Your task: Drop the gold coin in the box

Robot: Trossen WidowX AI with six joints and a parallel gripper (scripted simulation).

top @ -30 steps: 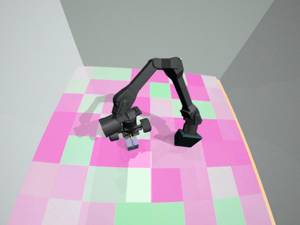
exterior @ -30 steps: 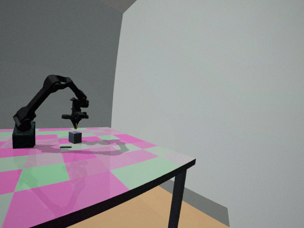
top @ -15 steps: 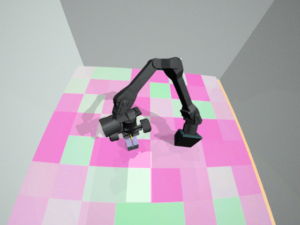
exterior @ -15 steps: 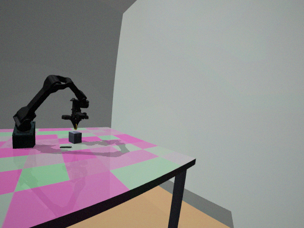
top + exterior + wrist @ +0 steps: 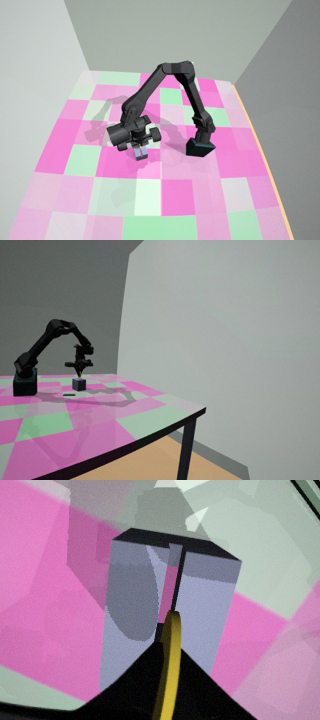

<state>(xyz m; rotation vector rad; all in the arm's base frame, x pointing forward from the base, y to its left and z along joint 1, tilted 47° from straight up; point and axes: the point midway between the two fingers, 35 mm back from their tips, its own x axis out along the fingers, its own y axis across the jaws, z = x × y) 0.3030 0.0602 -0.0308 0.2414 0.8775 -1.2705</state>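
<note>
Right now my gripper tip is 10 mm below the gold coin.
</note>
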